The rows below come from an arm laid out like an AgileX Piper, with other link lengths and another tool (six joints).
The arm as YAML. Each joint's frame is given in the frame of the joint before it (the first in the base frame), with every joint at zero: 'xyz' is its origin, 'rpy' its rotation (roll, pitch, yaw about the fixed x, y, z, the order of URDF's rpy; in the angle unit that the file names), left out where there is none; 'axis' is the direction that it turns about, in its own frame. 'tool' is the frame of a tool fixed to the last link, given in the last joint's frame.
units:
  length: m
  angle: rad
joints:
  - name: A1
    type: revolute
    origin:
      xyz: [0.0, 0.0, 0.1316]
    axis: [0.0, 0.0, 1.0]
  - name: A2
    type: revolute
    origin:
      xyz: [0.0, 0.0, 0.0]
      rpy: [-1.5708, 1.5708, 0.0]
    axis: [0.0, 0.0, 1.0]
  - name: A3
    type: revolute
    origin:
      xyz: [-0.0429, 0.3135, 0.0]
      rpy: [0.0, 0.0, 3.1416]
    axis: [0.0, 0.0, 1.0]
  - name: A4
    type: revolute
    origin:
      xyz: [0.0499, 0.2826, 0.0]
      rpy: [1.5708, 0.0, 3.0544]
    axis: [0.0, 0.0, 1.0]
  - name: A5
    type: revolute
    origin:
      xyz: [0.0, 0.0, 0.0]
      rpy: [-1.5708, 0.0, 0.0]
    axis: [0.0, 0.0, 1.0]
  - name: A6
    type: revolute
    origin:
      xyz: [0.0, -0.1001, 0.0]
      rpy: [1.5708, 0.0, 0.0]
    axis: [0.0, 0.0, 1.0]
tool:
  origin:
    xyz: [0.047, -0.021, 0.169]
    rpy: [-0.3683, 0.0, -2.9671]
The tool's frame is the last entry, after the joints.
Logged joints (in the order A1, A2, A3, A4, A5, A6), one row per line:
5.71, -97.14, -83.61, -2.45, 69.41, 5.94
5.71, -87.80, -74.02, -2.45, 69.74, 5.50
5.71, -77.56, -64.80, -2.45, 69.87, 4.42
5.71, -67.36, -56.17, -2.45, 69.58, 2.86
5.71, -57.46, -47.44, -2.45, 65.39, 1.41
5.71, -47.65, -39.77, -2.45, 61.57, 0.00
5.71, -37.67, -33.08, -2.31, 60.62, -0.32
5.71, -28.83, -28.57, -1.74, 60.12, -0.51
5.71, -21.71, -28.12, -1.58, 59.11, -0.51
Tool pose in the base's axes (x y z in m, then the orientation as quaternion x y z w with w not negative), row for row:
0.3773, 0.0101, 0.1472, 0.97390, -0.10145, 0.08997, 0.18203
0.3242, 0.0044, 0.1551, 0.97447, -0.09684, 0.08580, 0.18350
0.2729, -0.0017, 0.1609, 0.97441, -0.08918, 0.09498, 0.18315
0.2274, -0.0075, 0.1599, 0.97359, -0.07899, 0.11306, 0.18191
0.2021, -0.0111, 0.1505, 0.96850, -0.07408, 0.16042, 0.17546
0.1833, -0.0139, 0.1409, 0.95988, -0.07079, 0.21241, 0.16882
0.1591, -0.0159, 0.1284, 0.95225, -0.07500, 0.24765, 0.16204
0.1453, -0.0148, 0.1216, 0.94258, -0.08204, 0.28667, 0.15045
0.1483, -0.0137, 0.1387, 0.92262, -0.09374, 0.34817, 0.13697
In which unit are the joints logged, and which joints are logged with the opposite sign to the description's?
The joints are logged in degrees. Opposite sign: A2.
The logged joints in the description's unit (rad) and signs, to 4 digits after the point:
0.0997, 1.6954, -1.4593, -0.0428, 1.2114, 0.1037
0.0997, 1.5324, -1.2919, -0.0428, 1.2172, 0.0960
0.0997, 1.3537, -1.1310, -0.0428, 1.2195, 0.0771
0.0997, 1.1757, -0.9804, -0.0428, 1.2144, 0.0499
0.0997, 1.0029, -0.8280, -0.0428, 1.1413, 0.0246
0.0997, 0.8316, -0.6941, -0.0428, 1.0746, 0.0000
0.0997, 0.6575, -0.5774, -0.0403, 1.0580, -0.0056
0.0997, 0.5032, -0.4986, -0.0304, 1.0493, -0.0089
0.0997, 0.3789, -0.4908, -0.0276, 1.0317, -0.0089

